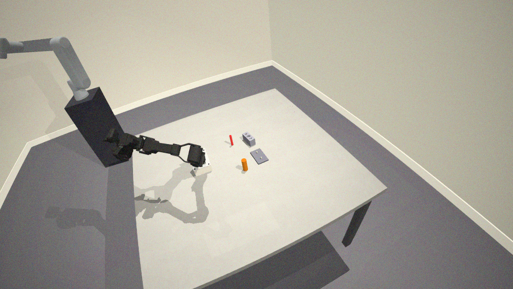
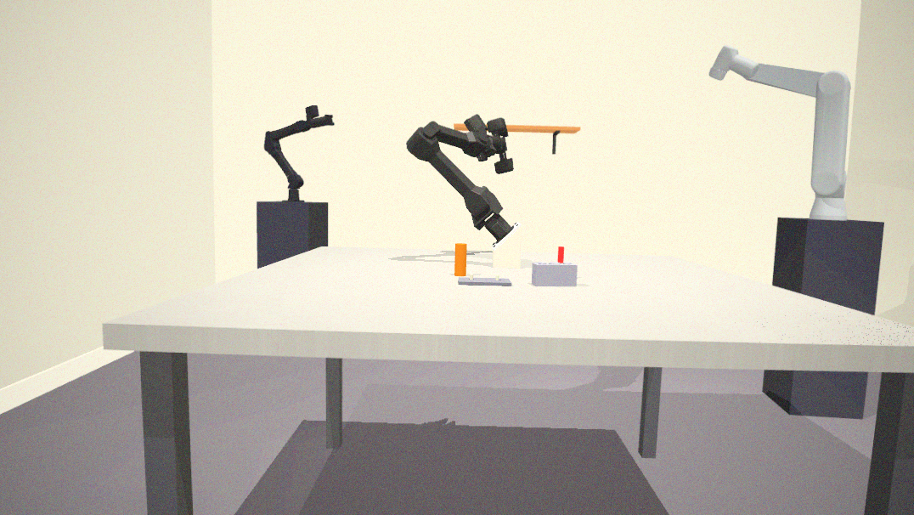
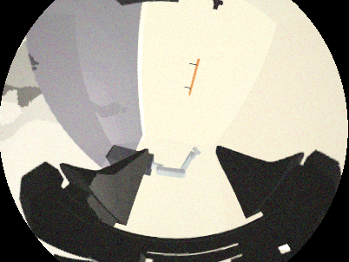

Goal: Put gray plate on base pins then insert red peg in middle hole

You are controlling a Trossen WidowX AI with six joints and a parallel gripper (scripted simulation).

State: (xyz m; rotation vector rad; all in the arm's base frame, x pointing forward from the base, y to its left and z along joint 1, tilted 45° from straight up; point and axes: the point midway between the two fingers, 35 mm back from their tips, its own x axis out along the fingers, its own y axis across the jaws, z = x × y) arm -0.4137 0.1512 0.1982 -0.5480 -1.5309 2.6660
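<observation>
Right now my gripper tip is 760 mm short of the gray plate, 340 mm above it and 150 mm to the right of it. Also, from my gripper tip: base 780 mm ahead, 370 mm below, 10 mm to the right; then red peg 640 mm ahead, 340 mm below, 170 mm to the left; then orange cylinder 670 mm ahead, 340 mm below, 80 mm to the right.
</observation>
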